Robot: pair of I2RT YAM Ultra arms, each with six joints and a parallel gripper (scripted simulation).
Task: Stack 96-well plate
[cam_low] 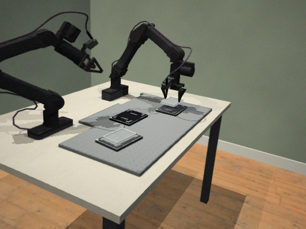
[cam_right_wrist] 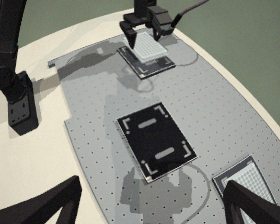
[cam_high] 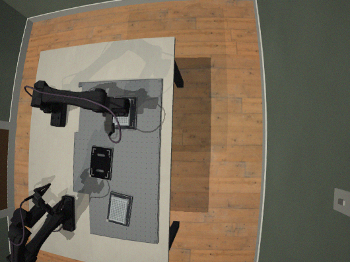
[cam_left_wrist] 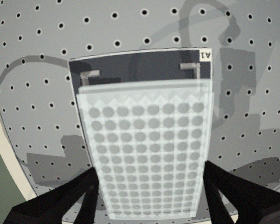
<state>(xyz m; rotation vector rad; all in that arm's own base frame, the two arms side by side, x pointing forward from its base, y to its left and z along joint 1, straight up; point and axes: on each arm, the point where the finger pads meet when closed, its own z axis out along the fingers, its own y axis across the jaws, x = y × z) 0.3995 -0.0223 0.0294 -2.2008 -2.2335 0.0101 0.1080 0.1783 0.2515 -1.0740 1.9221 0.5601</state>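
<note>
The black nest lies 24 cm to the right of my left hand, 15 cm behind it and 6 cm below it.
</note>
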